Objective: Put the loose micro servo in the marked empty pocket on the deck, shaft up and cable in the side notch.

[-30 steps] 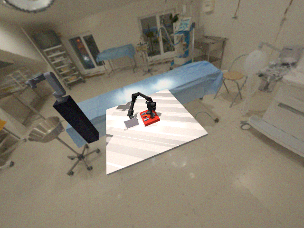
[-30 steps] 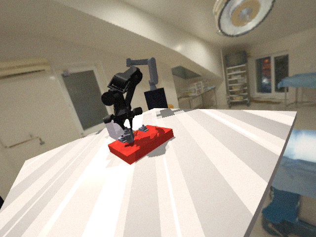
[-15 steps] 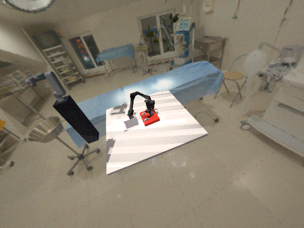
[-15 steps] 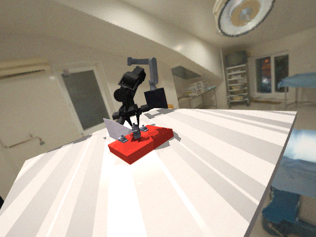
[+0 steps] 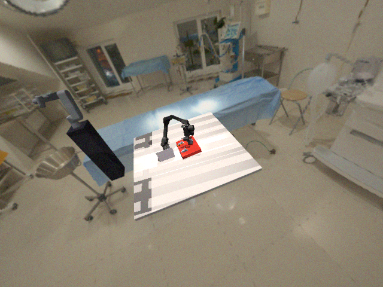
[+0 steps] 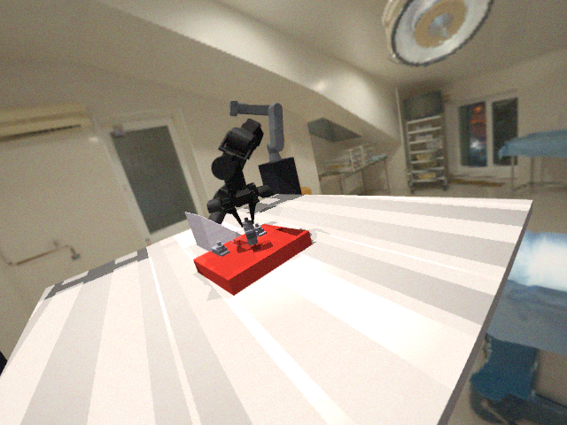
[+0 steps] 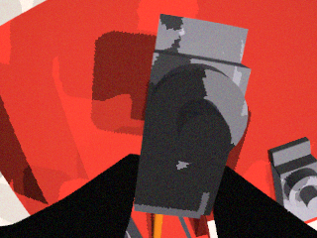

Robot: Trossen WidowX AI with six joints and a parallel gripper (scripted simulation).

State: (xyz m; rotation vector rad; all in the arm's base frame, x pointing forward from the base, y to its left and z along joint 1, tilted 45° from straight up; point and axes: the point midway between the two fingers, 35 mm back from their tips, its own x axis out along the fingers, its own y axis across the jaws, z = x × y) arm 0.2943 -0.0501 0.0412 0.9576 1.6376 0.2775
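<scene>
The red robot deck lies 1 cm ahead of my gripper tip and 10 cm below it.
</scene>
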